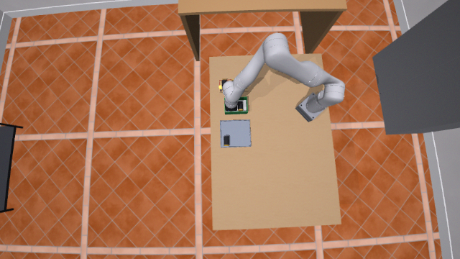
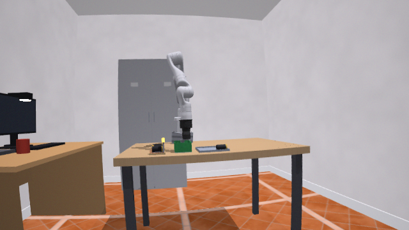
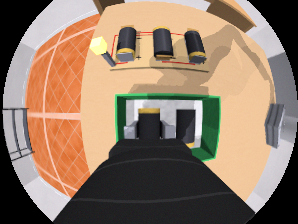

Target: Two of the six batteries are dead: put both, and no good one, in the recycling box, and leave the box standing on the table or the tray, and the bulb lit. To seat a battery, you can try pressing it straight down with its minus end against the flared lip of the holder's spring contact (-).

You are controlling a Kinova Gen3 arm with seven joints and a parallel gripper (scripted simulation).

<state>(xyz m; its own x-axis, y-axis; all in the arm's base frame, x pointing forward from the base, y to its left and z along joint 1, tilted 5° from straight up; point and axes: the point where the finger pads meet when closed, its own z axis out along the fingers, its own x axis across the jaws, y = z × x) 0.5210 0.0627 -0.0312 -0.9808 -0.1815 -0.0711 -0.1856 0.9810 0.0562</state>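
Now: the green recycling box 30 mm behind my hand and 10 mm below it. Round my hand: grey tray: 50 mm behind, 180 mm to the left, 30 mm below.
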